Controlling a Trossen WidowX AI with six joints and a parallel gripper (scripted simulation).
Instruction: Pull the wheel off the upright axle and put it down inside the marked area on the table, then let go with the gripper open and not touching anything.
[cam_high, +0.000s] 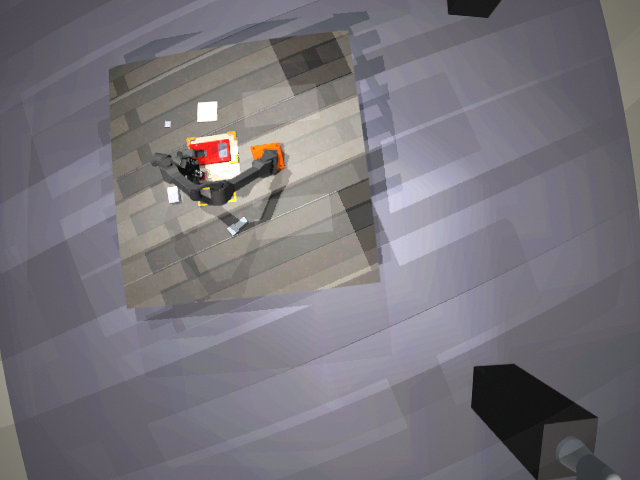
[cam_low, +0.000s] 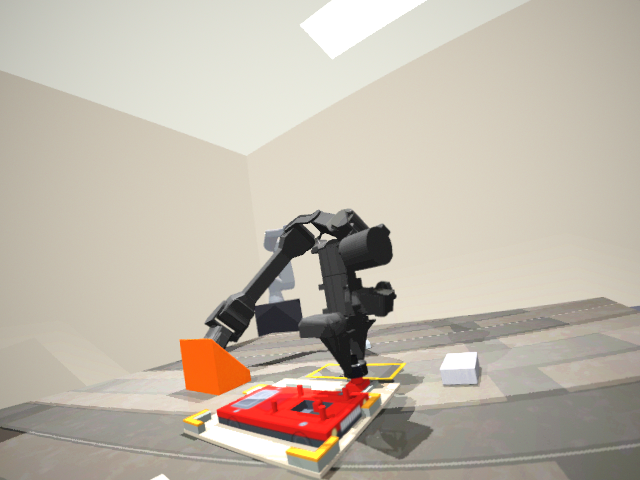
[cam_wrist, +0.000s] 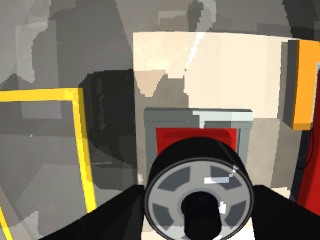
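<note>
Right now my gripper tip is right at the black wheel. Also, from my gripper tip: white square: 330 mm to the right, 40 mm below, 10 mm behind; then upright axle: right at my gripper tip.
</note>
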